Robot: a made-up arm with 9 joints. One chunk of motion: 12 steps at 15 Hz.
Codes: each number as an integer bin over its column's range. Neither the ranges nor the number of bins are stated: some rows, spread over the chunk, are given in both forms.
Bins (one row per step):
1: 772 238 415 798 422 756
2: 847 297 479 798 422 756
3: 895 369 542 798 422 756
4: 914 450 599 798 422 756
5: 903 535 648 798 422 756
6: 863 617 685 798 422 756
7: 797 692 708 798 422 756
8: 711 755 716 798 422 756
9: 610 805 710 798 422 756
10: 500 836 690 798 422 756
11: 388 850 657 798 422 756
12: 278 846 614 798 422 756
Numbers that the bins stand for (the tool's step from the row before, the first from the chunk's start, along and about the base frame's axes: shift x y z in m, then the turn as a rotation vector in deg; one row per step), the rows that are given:
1: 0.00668 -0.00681 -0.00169 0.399 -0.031 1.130
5: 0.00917 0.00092 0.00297 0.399 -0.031 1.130
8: 0.00552 0.00665 0.00433 0.399 -0.031 1.130
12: -0.00271 0.00902 0.00229 0.399 -0.031 1.130
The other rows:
2: 0.00811 -0.00527 -0.00041 0.399 -0.031 1.130
3: 0.00902 -0.00340 0.00085 0.399 -0.031 1.130
4: 0.00938 -0.00129 0.00199 0.399 -0.031 1.130
6: 0.00841 0.00306 0.00371 0.399 -0.031 1.130
7: 0.00716 0.00501 0.00417 0.399 -0.031 1.130
9: 0.00360 0.00795 0.00421 0.399 -0.031 1.130
10: 0.00151 0.00876 0.00381 0.399 -0.031 1.130
11: -0.00062 0.00912 0.00315 0.399 -0.031 1.130

